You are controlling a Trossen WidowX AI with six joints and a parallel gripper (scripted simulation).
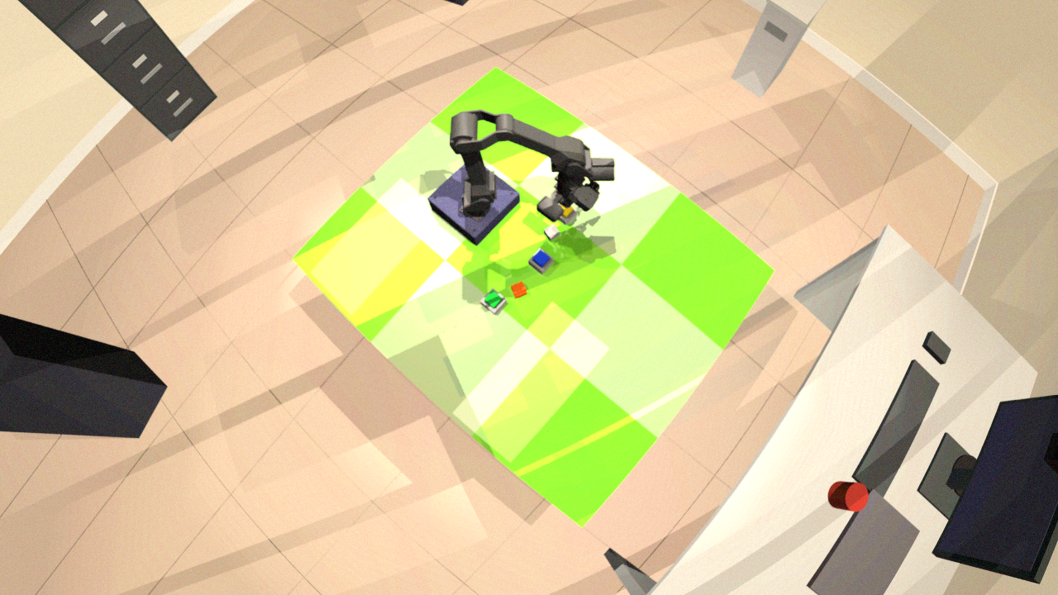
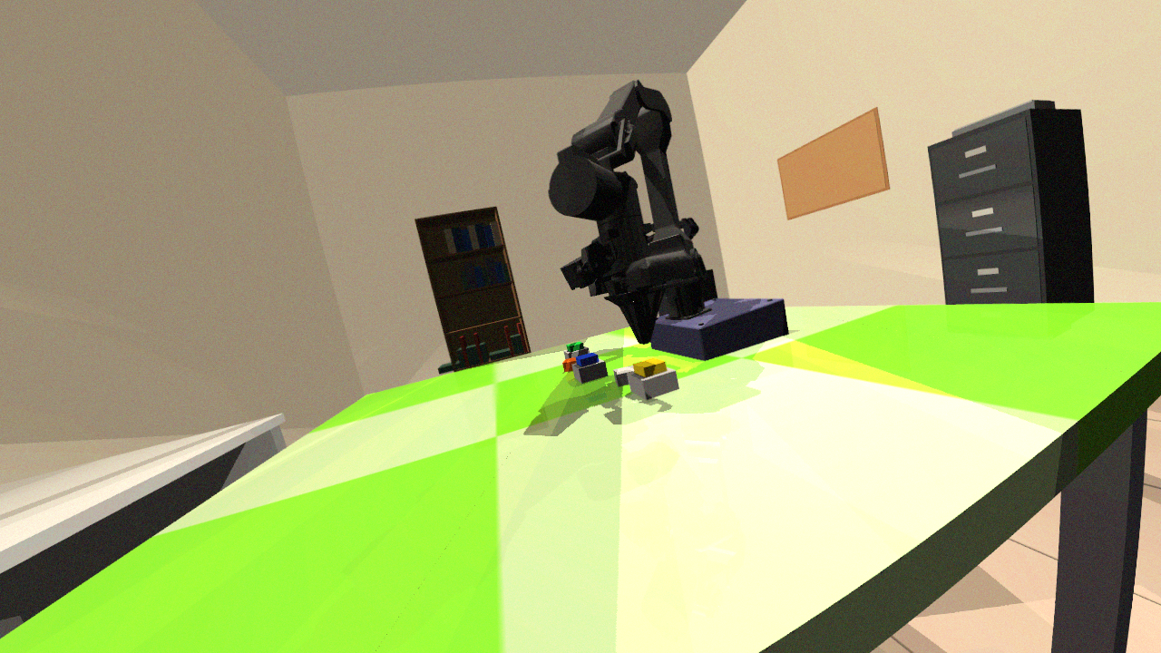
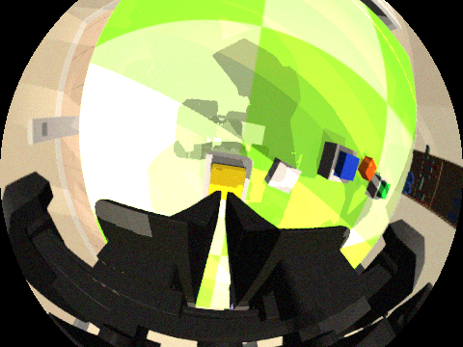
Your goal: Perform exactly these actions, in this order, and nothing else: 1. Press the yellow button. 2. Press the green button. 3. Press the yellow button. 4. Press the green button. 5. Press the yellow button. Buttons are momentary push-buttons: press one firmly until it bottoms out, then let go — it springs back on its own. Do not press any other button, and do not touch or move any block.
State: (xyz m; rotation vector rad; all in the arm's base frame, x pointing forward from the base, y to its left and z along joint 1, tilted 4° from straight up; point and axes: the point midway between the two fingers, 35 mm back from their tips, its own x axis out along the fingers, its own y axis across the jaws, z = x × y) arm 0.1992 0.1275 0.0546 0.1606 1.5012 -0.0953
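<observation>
Now: the yellow button 3 cm below my gripper tip. The rest, counted from my gripper tip: blue button: 16 cm to the right, 3 cm below, 2 cm ahead; then orange block: 25 cm to the right, 6 cm below, 1 cm ahead; then grey block: 7 cm to the right, 6 cm below.
</observation>
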